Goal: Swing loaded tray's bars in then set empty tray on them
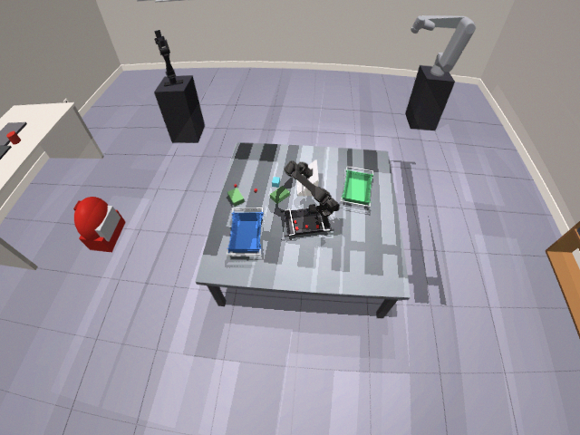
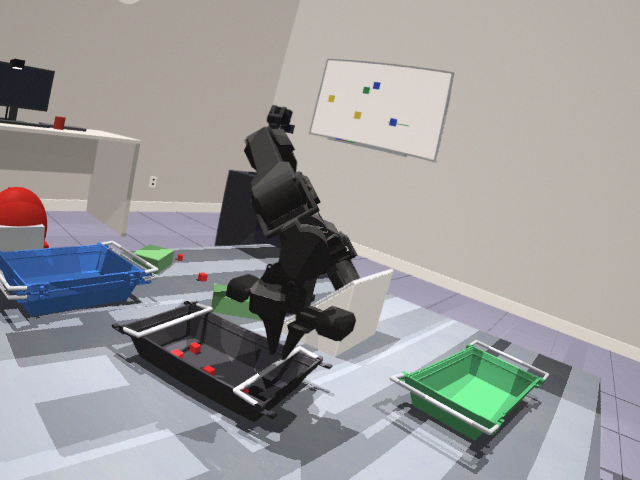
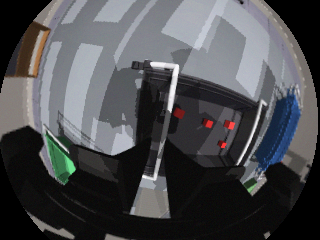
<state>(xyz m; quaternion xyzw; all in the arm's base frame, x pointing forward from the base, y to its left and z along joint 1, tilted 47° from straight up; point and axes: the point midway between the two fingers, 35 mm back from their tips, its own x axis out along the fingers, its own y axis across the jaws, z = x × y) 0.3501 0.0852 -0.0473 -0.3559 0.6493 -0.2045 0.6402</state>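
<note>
Right now the green tray is 310 mm behind my gripper tip, 260 mm to the left of it and 40 mm below it. Round my gripper tip: cyan block (350 mm behind, 340 mm to the right, 70 mm below).
</note>
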